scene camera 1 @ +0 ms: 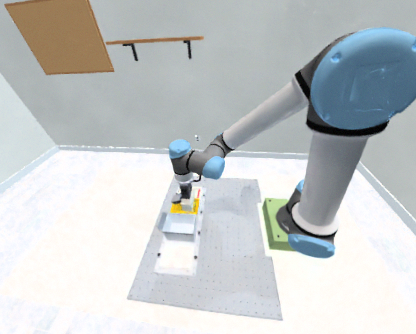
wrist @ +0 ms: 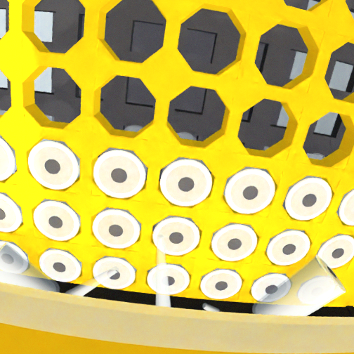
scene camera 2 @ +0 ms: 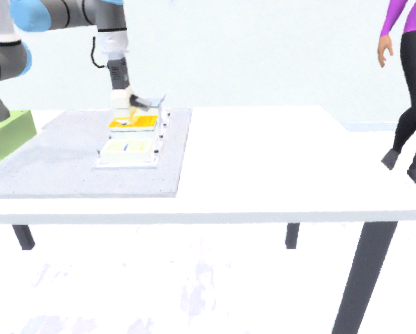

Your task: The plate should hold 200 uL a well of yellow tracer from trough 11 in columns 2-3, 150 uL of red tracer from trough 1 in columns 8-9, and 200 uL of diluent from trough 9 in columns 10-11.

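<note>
My eight-channel pipetting head [scene camera 1: 187, 206] [scene camera 2: 121, 111] is low over the yellow tip rack [scene camera 1: 176, 208] [scene camera 2: 145, 121] [wrist: 167, 71]. In the wrist view its pale lower edge crosses the bottom; its nozzles are hidden, so I cannot tell whether they bear tips. Three rows of seated tips show as white rings, with empty holes beyond. Loose clear tips lie aslant over the nearest rows, one [wrist: 162, 280] near the middle and a wide one [wrist: 302, 289] at the right. The trough block [scene camera 2: 140, 146] stands in front of the rack in scene camera 2, with yellowish and blue strips. I cannot make out the plate.
A grey-blue open box [scene camera 1: 181, 224] stands beside the rack. A pale base [scene camera 1: 176, 255] with dark knobs extends past it. All are on the grey perforated board [scene camera 1: 235, 260] [scene camera 2: 60, 175]. The arm's green base block [scene camera 1: 275, 220] [scene camera 2: 17, 132] is beside the board. A person [scene camera 2: 406, 75] stands at the right.
</note>
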